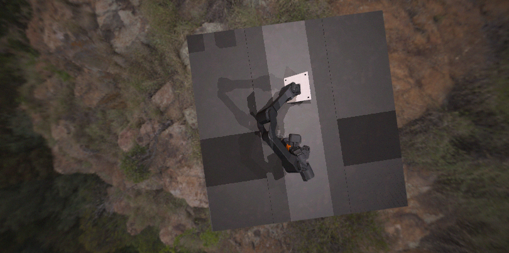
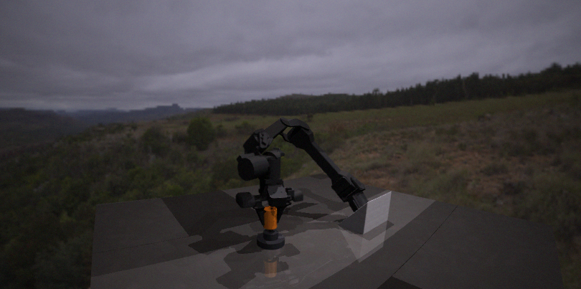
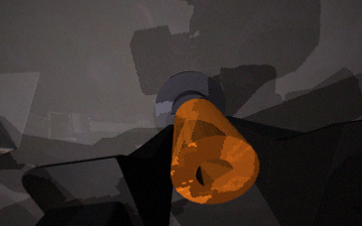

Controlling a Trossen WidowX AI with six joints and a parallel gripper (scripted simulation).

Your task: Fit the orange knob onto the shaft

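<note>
My gripper tip is now 2 cm below the orange knob. The rest, counted from my gripper tip: round dark pedestal (4 cm below).
</note>
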